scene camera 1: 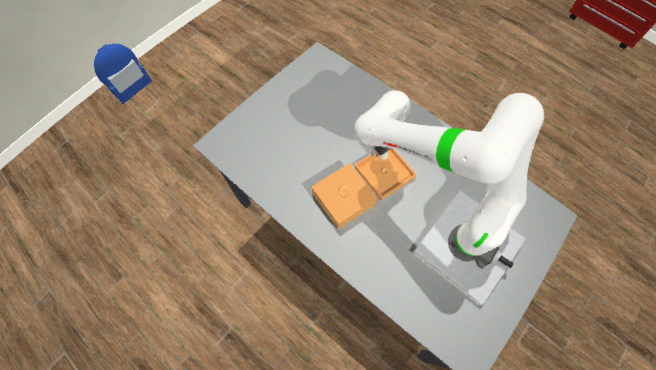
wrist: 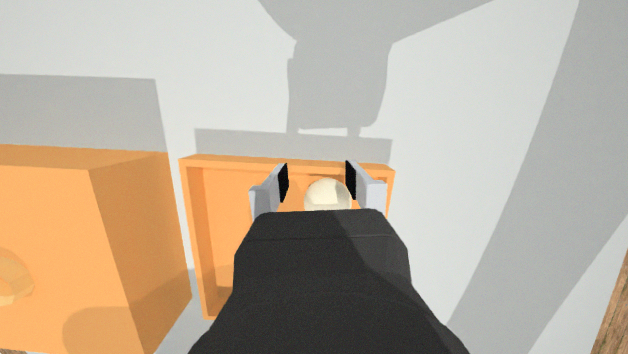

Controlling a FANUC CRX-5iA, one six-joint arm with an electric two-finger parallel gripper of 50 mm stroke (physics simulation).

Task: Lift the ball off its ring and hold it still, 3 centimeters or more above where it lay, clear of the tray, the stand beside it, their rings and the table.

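Frame: origin at the arm's base, x ahead, y left, z up, level; centimetres.
Seen in the pictures: gripper, fingertip midpoint: (scene camera 1: pixel 377 151) (wrist: pixel 316 173); arm's base, origin of the base link: (scene camera 1: pixel 466 242).
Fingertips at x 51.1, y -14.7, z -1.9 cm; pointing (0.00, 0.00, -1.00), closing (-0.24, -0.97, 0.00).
Note:
Pixels of each thing's top centre, then the offset from my fingertips to it. "spot": a spot on its surface instead. Level surfaces: height alone.
- cream ball, middle of its top: (wrist: pixel 329 213) (scene camera 1: pixel 384 152) dx -3.0, dy -0.2, dz +2.0 cm
- tray's small ring, surface spot: (scene camera 1: pixel 384 171) spot: dx -7.2, dy +5.2, dz -2.5 cm
- bare ring, surface spot: (wrist: pixel 20 280) (scene camera 1: pixel 347 188) spot: dx -0.5, dy +24.4, dz +5.1 cm
- grey table, its level: dz -2.8 cm
The cream ball (scene camera 1: pixel 384 156) (wrist: pixel 327 194) lies in the shallow orange tray (scene camera 1: pixel 400 186) (wrist: pixel 200 250), near its back wall in the wrist view. The tray's small ring (scene camera 1: pixel 384 171) shows bare in the scene view, apart from the ball. My gripper (scene camera 1: pixel 379 152) (wrist: pixel 316 173) is open, with nothing held. It points down at the ball, which shows in the wrist view between the two finger lines, nearer the right finger. The black gripper body hides the ball's lower part there. The fingertips' exact height over the ball is hard to tell.
The taller orange stand (scene camera 1: pixel 335 205) (wrist: pixel 45 215) is beside the tray, across a narrow gap, with a bare ring (scene camera 1: pixel 344 191) (wrist: pixel 20 280) on top. Both are on the grey table (scene camera 1: pixel 260 135) (wrist: pixel 100 40). The arm's base plate (scene camera 1: pixel 435 247) is at the right in the scene view.

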